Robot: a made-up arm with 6 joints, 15 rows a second.
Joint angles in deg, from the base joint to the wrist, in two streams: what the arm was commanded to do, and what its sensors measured. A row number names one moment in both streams.
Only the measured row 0 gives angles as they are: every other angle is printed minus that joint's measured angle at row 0.
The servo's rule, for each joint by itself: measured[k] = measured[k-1] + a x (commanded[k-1-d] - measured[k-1]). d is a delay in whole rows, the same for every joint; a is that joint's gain. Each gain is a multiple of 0.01, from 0.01 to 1. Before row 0 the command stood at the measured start. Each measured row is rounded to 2 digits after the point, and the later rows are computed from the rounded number. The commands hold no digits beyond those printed.
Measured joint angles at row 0: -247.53 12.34 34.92 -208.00 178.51 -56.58
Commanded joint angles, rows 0 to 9: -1.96 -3.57 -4.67 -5.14 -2.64 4.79; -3.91 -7.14 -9.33 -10.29 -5.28 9.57; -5.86 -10.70 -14.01 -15.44 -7.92 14.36; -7.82 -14.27 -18.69 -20.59 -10.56 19.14; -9.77 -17.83 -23.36 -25.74 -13.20 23.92; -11.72 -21.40 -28.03 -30.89 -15.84 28.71; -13.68 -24.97 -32.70 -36.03 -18.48 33.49; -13.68 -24.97 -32.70 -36.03 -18.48 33.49; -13.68 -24.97 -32.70 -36.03 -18.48 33.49; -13.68 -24.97 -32.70 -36.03 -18.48 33.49
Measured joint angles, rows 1 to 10: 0.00 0.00 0.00 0.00 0.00 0.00; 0.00 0.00 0.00 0.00 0.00 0.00; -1.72 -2.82 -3.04 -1.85 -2.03 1.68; -3.65 -6.23 -7.13 -4.89 -4.53 4.44; -5.59 -9.76 -11.60 -8.69 -7.14 7.91; -7.55 -13.32 -16.21 -12.97 -9.77 11.84; -9.50 -16.88 -20.86 -17.57 -12.41 16.07; -11.45 -20.45 -25.52 -22.37 -15.05 20.49; -13.41 -24.02 -30.19 -27.29 -17.69 25.04; -13.65 -24.77 -31.82 -30.44 -18.30 28.00
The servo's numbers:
d 2
a 0.88 0.79 0.65 0.36 0.77 0.35

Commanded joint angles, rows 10 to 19: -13.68 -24.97 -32.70 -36.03 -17.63 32.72; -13.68 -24.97 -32.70 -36.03 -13.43 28.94; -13.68 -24.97 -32.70 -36.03 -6.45 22.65; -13.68 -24.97 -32.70 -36.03 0.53 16.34; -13.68 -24.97 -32.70 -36.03 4.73 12.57; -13.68 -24.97 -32.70 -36.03 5.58 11.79; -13.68 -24.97 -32.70 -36.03 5.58 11.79; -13.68 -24.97 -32.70 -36.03 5.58 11.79; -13.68 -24.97 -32.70 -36.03 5.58 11.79; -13.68 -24.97 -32.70 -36.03 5.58 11.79
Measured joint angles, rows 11 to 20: -13.68 -24.93 -32.39 -32.45 -18.44 29.92; -13.68 -24.96 -32.59 -33.74 -18.47 31.17; -13.68 -24.97 -32.66 -34.56 -17.82 31.71; -13.68 -24.97 -32.69 -35.09 -14.44 30.74; -13.68 -24.97 -32.70 -35.43 -8.29 27.91; -13.68 -24.97 -32.70 -35.65 -1.50 23.86; -13.68 -24.97 -32.70 -35.79 3.30 19.91; -13.68 -24.97 -32.70 -35.88 5.06 17.07; -13.68 -24.97 -32.70 -35.93 5.46 15.22; -13.68 -24.97 -32.70 -35.97 5.55 14.02
